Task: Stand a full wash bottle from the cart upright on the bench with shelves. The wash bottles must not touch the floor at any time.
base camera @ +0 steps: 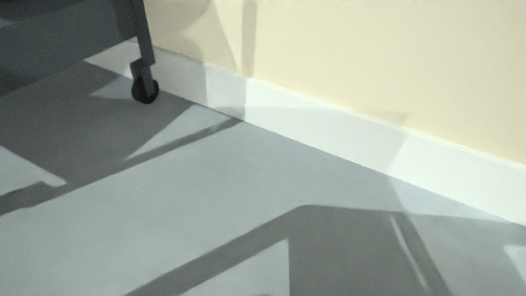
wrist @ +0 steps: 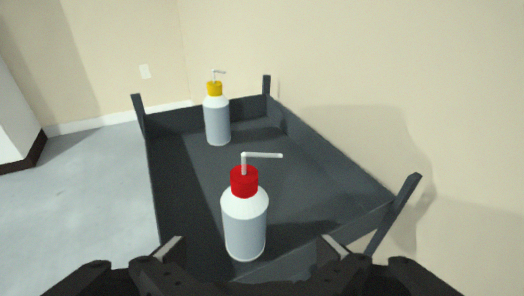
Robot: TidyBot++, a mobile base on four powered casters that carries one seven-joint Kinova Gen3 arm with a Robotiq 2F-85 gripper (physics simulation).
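Places are measured from the arm's base along level axes (x ahead, y left, z up), in metres.
Pixels of known places: gripper, fingertip midpoint: [wrist: 252, 251].
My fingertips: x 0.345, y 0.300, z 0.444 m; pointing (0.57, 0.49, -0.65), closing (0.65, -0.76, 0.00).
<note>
For each thing: its top centre in the pictures, then the offset to it from my fingertips. "spot": a spot on its surface instead.
- wash bottle with a red cap, top centre: [wrist: 252, 149] dx +0.088, dy +0.075, dz -0.003 m
- second wash bottle with a yellow cap, top centre: [wrist: 215, 67] dx +0.255, dy +0.320, dz -0.003 m
- caster wheel, surface spot: [base camera: 145, 91] spot: dx +0.224, dy -0.075, dz -0.808 m
A wash bottle with a red cap [wrist: 245, 225] stands upright near the close end of the cart's top tray, its thin spout pointing right. A second wash bottle with a yellow cap [wrist: 217, 120] stands upright near the far end. Both bodies look grey-blue below white shoulders. The dark cart [base camera: 60, 47] [wrist: 345, 235] shows its tray in the wrist view and a lower corner in the base camera view. My gripper [wrist: 252, 251] is open, its fingertips left and right of the red-capped bottle's lower part in the picture, with no contact visible. The bench with shelves cannot be made out for certain.
The cart stands along the beige wall [base camera: 380, 55] [wrist: 350, 60]. Its corner posts [wrist: 407, 192] rise above the tray rim. A caster wheel [base camera: 145, 91] rests on the floor by the white baseboard [base camera: 320, 125]. A white cabinet-like block [wrist: 15, 115] with a dark base stands at the left.
</note>
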